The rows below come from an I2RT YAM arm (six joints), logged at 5 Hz.
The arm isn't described. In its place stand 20 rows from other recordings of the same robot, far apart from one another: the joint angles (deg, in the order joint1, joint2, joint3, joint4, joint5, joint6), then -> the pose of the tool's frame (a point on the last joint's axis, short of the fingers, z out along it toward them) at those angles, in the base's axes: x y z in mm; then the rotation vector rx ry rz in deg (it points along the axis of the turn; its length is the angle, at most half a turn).
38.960, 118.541, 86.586, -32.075, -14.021, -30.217 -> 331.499 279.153 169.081 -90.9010 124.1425 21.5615
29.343, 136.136, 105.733, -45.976, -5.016, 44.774 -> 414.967 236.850 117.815 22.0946 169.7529 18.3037
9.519, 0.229, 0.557, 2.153, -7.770, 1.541 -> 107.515 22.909 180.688 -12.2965 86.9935 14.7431
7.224, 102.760, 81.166, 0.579, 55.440, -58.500 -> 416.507 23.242 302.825 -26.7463 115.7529 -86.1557
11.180, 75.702, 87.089, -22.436, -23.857, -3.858 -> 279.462 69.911 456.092 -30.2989 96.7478 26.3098
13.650, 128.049, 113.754, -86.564, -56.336, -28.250 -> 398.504 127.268 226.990 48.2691 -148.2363 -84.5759
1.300, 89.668, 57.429, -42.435, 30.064, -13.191 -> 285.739 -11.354 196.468 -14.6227 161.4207 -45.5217
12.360, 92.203, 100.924, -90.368, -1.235, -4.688 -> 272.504 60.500 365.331 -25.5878 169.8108 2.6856
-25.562, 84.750, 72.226, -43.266, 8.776, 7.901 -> 276.781 -138.406 291.546 45.4902 139.3073 -18.0300
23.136, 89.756, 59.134, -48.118, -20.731, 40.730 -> 253.654 122.085 199.106 -23.6161 -173.2114 -36.2458
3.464, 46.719, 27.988, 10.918, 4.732, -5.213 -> 198.574 9.078 268.958 -3.8832 97.7592 -5.3408
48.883, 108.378, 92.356, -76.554, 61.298, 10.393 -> 254.463 244.038 263.080 -46.2661 127.0577 -71.1387
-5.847, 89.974, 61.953, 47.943, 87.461, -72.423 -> 330.032 -69.548 341.120 39.1299 104.8230 -108.6207
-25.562, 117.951, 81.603, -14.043, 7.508, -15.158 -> 400.620 -196.775 165.621 16.3425 142.2105 -26.7328
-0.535, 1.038, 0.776, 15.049, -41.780, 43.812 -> 98.747 22.799 202.825 -6.1467 84.0202 62.9170
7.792, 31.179, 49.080, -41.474, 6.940, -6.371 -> 108.620 10.522 338.853 -9.5111 113.0749 -5.9543
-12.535, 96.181, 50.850, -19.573, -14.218, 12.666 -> 303.880 -58.606 145.643 29.3969 151.0866 19.2280
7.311, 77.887, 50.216, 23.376, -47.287, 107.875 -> 301.489 65.053 303.635 58.4602 109.1302 116.7514
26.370, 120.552, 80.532, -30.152, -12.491, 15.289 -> 370.454 192.248 126.941 -18.9301 162.7051 26.9300
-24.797, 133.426, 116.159, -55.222, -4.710, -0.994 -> 442.586 -201.255 185.402 32.3835 158.6230 0.9255
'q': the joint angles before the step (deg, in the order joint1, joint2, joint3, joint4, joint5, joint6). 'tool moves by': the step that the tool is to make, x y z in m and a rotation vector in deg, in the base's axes. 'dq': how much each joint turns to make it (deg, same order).
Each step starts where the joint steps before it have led.
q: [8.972 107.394 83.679 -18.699 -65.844 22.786]
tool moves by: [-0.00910 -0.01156 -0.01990 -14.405 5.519 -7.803]
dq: [-0.743 0.000 -0.001 -13.309 14.775 -6.578]
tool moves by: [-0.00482 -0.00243 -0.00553 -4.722 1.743 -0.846]
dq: [-0.001 0.000 0.001 -4.286 4.196 -2.493]
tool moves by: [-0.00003 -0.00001 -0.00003 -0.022 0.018 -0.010]
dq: [0.001 -0.001 -0.002 -0.021 0.022 -0.001]
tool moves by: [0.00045 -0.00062 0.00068 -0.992 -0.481 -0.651]
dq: [-0.022 -0.129 0.026 0.196 1.224 0.024]
